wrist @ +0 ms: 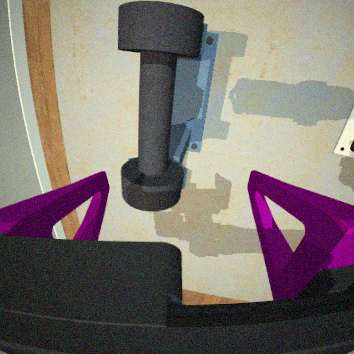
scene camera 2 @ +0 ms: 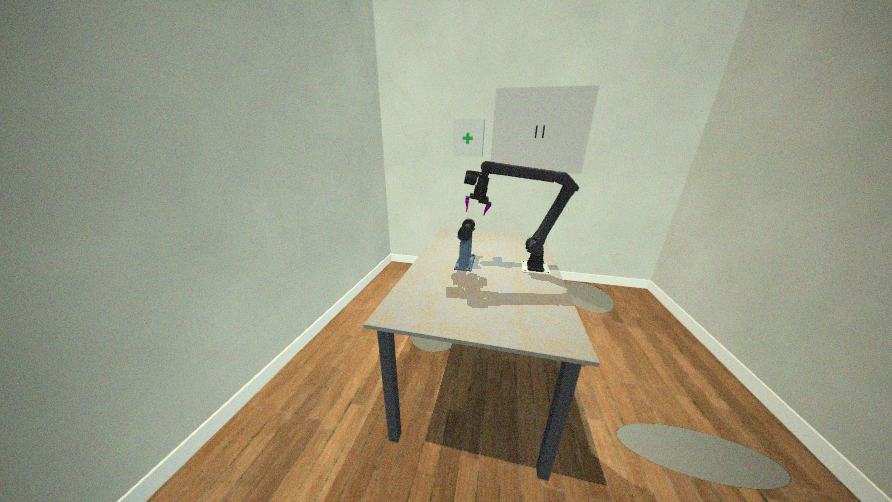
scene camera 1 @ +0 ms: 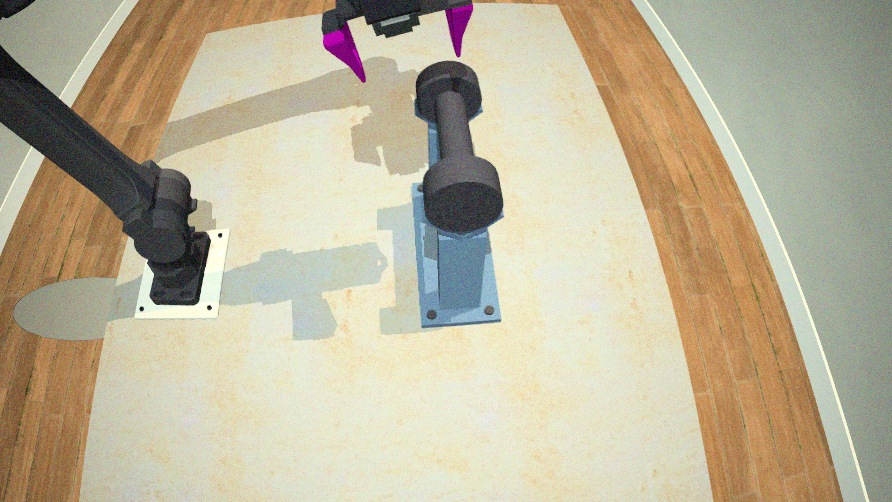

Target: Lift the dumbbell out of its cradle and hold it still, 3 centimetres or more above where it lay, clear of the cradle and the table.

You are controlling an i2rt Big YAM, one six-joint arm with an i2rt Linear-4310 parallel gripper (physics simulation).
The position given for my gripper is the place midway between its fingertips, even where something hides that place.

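Note:
Through scene camera 1 I can see my gripper (scene camera 1: 410, 66), and in that same view there is a blue cradle (scene camera 1: 457, 285). The wrist view shows my gripper (wrist: 177, 178) too.

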